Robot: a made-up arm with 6 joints.
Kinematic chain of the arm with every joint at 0, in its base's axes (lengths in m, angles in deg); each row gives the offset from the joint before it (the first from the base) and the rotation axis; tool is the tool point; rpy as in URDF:
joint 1: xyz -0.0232 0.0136 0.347 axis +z
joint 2: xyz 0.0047 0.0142 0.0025 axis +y
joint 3: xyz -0.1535 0 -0.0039 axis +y
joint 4: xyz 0.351 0.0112 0.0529 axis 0.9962 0 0.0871
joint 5: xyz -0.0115 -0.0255 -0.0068 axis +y
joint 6: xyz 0.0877 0.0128 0.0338 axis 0.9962 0 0.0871
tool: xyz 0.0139 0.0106 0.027 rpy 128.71 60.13 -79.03
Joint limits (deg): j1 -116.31..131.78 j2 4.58..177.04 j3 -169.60..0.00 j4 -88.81..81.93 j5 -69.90..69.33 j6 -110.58..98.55
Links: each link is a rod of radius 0.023 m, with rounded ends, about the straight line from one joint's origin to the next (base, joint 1, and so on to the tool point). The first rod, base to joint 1, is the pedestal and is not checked.
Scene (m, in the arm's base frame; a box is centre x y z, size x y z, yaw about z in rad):
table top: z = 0
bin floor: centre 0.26 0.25 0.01 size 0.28 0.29 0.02 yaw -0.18
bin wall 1: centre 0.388 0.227 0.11 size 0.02 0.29 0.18 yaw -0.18
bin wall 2: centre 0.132 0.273 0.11 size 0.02 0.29 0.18 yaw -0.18
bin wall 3: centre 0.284 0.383 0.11 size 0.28 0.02 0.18 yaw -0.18
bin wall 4: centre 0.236 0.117 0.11 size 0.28 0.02 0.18 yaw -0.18
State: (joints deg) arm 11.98 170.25 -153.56 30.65 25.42 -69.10
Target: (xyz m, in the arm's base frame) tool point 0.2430 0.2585 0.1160
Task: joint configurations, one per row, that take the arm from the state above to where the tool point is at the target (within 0.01 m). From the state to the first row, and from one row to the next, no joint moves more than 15 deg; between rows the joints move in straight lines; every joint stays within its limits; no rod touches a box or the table.
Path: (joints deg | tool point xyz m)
1: 15.28 158.59 -139.73 28.54 32.74 -73.44 | 0.5162 0.2226 0.2937
2: 18.59 146.93 -125.90 26.43 40.06 -77.77 | 0.4729 0.2484 0.2932
3: 21.89 135.26 -112.07 24.32 47.38 -82.11 | 0.4215 0.2652 0.2915
4: 25.19 123.60 -98.24 22.21 54.69 -86.44 | 0.3643 0.2724 0.2878
5: 28.49 111.94 -84.42 20.10 62.01 -90.78 | 0.3039 0.2700 0.2821
6: 31.80 100.28 -70.59 17.99 69.33 -95.11 | 0.2430 0.2585 0.2738
7: 31.28 114.39 -77.55 19.77 69.33 -91.65 | 0.2501 0.2630 0.2256
8: 30.77 128.50 -84.51 21.55 69.33 -88.19 | 0.2505 0.2632 0.1724
9: 30.26 142.61 -91.48 23.34 69.33 -84.72 | 0.2430 0.2585 0.1160

